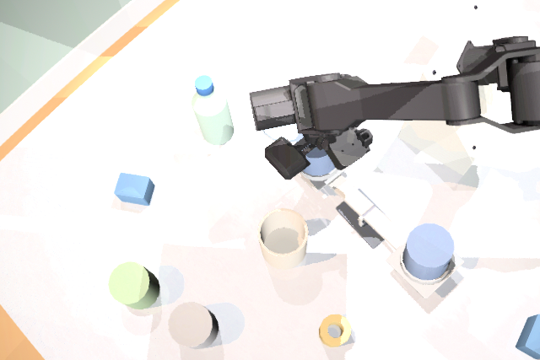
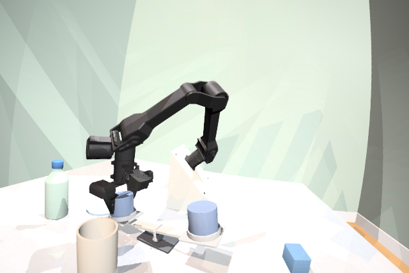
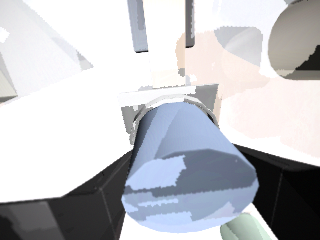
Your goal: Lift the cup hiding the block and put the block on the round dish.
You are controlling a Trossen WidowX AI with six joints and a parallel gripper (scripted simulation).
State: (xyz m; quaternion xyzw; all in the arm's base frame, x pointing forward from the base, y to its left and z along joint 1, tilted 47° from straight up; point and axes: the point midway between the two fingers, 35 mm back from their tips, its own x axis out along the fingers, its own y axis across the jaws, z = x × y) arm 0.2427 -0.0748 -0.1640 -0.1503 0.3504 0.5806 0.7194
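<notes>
My gripper tip is 10 mm above the small green block. The rest, counted from my gripper tip: pale green bottle (30 mm ahead, 200 mm to the right, 70 mm above); then round dish (60 mm behind, 100 mm to the right, 40 mm below); then beige cup (170 mm ahead, 30 mm to the left).
</notes>
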